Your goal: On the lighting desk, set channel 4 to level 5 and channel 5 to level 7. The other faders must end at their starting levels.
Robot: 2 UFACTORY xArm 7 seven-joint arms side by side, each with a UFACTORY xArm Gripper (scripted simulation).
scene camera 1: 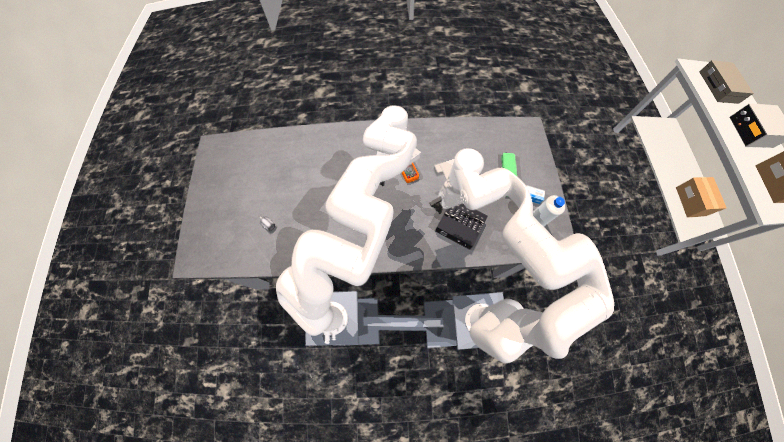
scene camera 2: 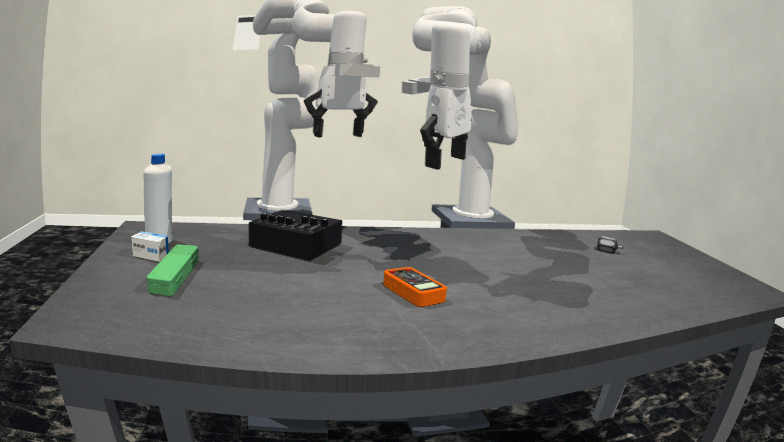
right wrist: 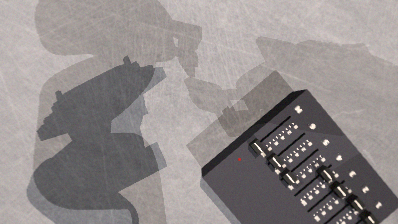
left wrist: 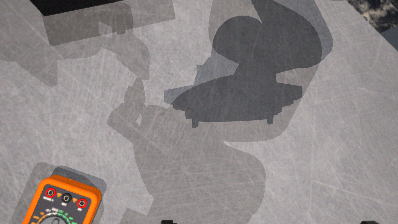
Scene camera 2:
my left gripper: 445,162
my right gripper: 337,136
small box: 150,246
green case: 165,279
